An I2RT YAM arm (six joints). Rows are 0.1 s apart.
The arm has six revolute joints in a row. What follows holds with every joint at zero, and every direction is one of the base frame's. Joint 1 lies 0.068 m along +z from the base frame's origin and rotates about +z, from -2.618 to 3.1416 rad. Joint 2 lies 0.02 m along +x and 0.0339 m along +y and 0.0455 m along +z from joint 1 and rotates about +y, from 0 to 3.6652 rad. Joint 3 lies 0.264 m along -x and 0.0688 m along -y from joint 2 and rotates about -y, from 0 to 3.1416 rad. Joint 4 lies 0.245 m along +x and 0.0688 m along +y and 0.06 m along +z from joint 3 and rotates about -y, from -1.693 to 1.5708 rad. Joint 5 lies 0.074 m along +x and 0.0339 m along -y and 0.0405 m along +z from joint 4 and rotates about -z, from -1.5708 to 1.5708 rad. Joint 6 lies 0.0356 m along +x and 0.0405 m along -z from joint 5 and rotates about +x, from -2.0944 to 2.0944 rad. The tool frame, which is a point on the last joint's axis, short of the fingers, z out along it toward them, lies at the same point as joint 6; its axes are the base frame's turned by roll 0, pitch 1.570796 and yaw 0 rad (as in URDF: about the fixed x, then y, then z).
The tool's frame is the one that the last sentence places.
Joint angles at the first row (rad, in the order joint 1, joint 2, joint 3, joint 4, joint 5, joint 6):
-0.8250 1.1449 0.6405 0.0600 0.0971 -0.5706
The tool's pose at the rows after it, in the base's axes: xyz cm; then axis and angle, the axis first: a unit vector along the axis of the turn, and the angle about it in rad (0 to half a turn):
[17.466 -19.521 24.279 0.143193 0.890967 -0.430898 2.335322]
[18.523 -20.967 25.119 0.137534 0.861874 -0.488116 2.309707]
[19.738 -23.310 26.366 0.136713 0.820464 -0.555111 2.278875]
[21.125 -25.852 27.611 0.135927 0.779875 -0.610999 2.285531]
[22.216 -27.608 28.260 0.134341 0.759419 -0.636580 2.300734]
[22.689 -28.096 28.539 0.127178 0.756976 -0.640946 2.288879]
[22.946 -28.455 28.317 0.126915 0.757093 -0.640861 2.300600]
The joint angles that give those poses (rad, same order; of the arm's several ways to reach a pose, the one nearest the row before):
-0.8253 1.1798 0.6453 0.1441 0.1153 -0.5839
-0.8269 1.2489 0.6760 0.2908 0.1601 -0.6309
-0.8455 1.3518 0.7392 0.4675 0.1962 -0.6850
-0.8602 1.4641 0.8347 0.5908 0.2416 -0.7476
-0.8667 1.5426 0.9130 0.6385 0.2669 -0.7858
-0.8667 1.5663 0.9412 0.6490 0.2540 -0.7938
-0.8671 1.5856 0.9537 0.6503 0.2605 -0.8002

